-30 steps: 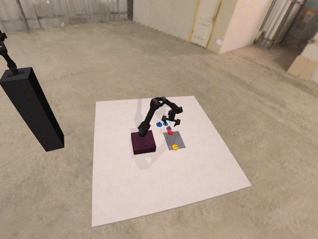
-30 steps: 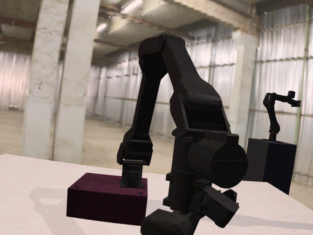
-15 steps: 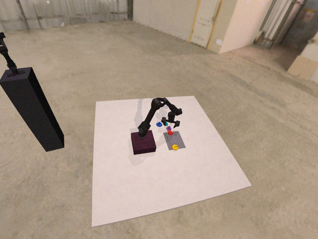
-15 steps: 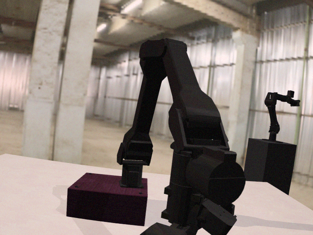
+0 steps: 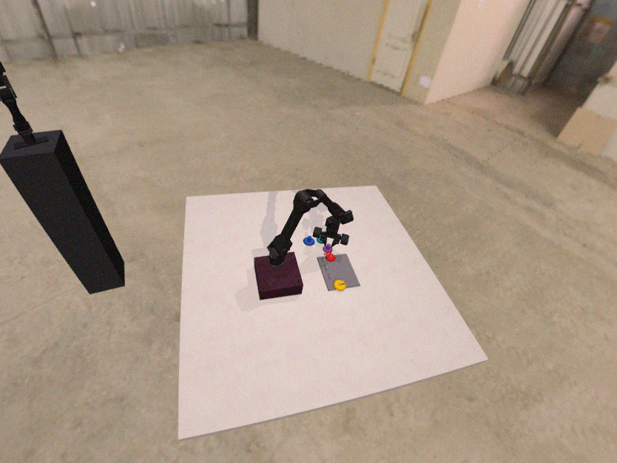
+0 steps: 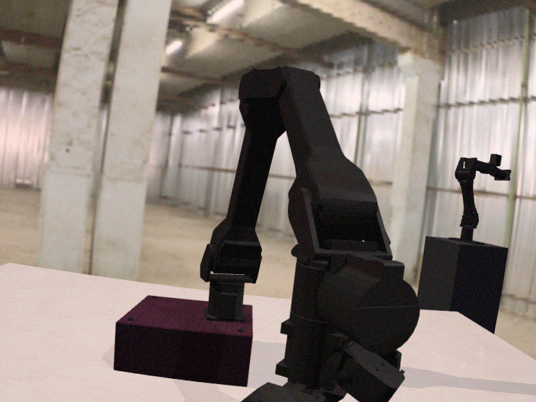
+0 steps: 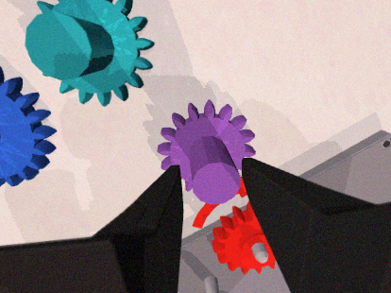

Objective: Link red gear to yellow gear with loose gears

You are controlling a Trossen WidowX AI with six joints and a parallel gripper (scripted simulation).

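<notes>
Right now the red gear is 6 cm to the right of my gripper tip, 2 cm behind it and 1 cm below it. From my gripper tip the other things lie so: purple gear: 1 cm below; teal gear: 7 cm to the left, 1 cm below; blue gear: 9 cm to the left, 7 cm behind, 1 cm below.
</notes>
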